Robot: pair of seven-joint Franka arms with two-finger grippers.
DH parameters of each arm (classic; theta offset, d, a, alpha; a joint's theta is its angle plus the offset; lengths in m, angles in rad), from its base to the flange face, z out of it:
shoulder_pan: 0 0.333 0 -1.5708
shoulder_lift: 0 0 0 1.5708
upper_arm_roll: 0 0.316 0.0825 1.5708
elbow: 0 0 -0.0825 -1.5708
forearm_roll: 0 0.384 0 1.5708
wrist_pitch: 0 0 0.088 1.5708
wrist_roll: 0 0.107 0 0
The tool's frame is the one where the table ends.
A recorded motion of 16 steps. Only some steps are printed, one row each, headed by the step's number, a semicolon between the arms.
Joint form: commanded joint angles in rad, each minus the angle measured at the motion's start. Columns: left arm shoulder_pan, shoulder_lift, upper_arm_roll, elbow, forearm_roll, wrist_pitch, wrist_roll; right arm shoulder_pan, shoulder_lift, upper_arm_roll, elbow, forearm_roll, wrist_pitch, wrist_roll.
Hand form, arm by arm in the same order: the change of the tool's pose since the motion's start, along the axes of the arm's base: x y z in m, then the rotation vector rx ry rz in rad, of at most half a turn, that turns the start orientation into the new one. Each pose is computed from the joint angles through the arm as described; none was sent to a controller.
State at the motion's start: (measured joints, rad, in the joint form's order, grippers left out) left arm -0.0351 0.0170 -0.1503 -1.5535 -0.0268 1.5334 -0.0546; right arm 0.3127 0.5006 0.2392 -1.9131 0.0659 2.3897 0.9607
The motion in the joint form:
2: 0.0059 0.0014 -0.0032 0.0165 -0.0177 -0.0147 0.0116; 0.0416 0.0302 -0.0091 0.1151 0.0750 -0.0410 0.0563
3: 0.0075 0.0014 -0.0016 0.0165 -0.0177 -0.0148 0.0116; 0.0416 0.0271 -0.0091 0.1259 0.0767 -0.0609 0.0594
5: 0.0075 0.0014 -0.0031 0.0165 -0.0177 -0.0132 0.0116; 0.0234 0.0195 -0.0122 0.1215 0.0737 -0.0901 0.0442
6: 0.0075 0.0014 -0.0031 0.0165 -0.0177 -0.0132 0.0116; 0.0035 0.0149 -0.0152 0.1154 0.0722 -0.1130 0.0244
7: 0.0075 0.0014 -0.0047 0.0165 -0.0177 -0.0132 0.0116; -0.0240 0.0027 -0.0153 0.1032 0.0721 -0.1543 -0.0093
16: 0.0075 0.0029 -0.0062 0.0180 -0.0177 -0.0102 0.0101; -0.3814 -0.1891 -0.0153 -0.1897 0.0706 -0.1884 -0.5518
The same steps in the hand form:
2: -0.0009 -0.0003 0.0058 -0.0182 0.0025 -0.0095; 0.0162 0.0308 0.0249 0.0639 0.0067 -0.0800
3: -0.0005 0.0015 0.0058 -0.0182 0.0026 -0.0063; 0.0174 0.0316 0.0297 0.0625 0.0134 -0.0813
5: -0.0005 0.0006 0.0059 -0.0185 0.0010 -0.0078; 0.0209 0.0186 0.0300 0.0480 0.0304 -0.0792
6: -0.0005 0.0006 0.0059 -0.0185 0.0010 -0.0078; 0.0246 0.0046 0.0283 0.0364 0.0466 -0.0764
7: -0.0007 -0.0002 0.0059 -0.0185 0.0010 -0.0094; 0.0261 -0.0132 0.0275 0.0214 0.0767 -0.0619
16: -0.0001 -0.0011 0.0061 -0.0193 -0.0018 -0.0093; 0.0113 -0.2337 0.0201 0.0365 0.1163 0.1412

